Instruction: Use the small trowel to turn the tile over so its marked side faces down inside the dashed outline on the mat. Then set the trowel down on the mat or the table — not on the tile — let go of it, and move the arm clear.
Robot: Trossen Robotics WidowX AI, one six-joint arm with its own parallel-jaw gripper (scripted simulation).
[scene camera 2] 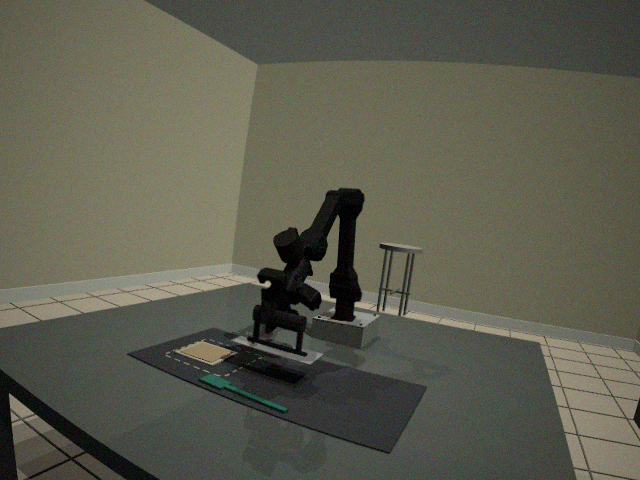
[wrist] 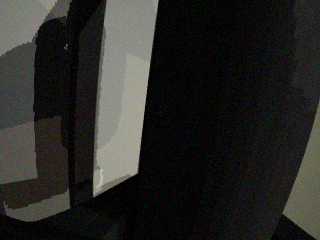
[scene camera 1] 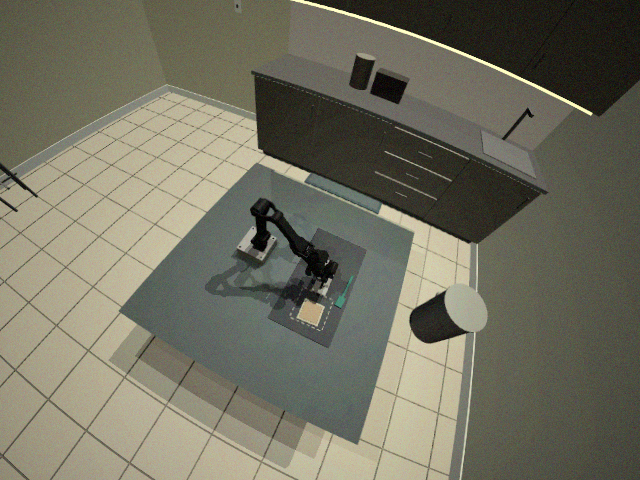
Scene:
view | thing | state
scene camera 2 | my gripper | -
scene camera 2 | tile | -
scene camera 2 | dark mat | -
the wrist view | my gripper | -
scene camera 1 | dark mat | -

